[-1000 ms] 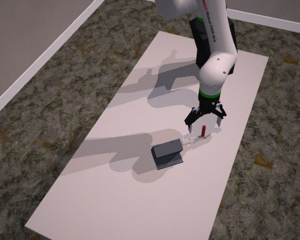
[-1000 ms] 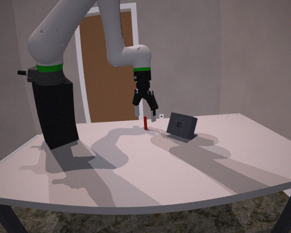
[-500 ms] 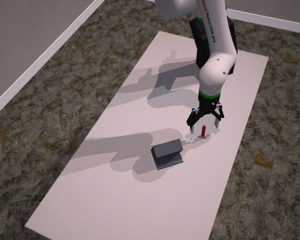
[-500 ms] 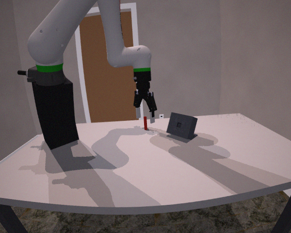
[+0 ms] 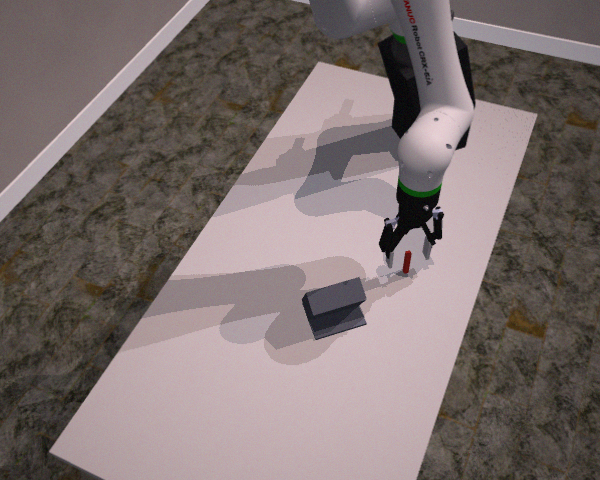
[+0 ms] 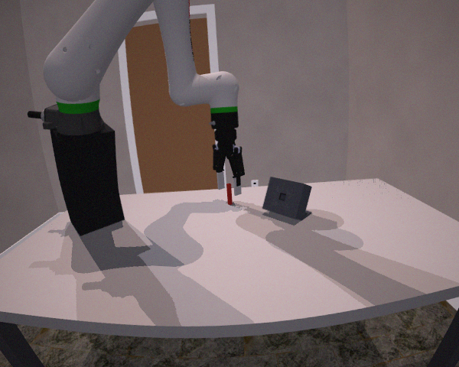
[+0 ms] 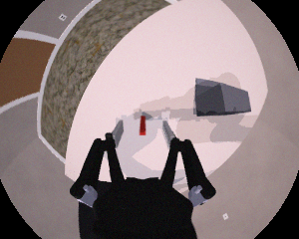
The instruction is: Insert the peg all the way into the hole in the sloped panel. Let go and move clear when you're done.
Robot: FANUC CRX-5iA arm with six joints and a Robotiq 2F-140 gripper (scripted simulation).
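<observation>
Now: the red peg 40 mm below my hand.
</observation>
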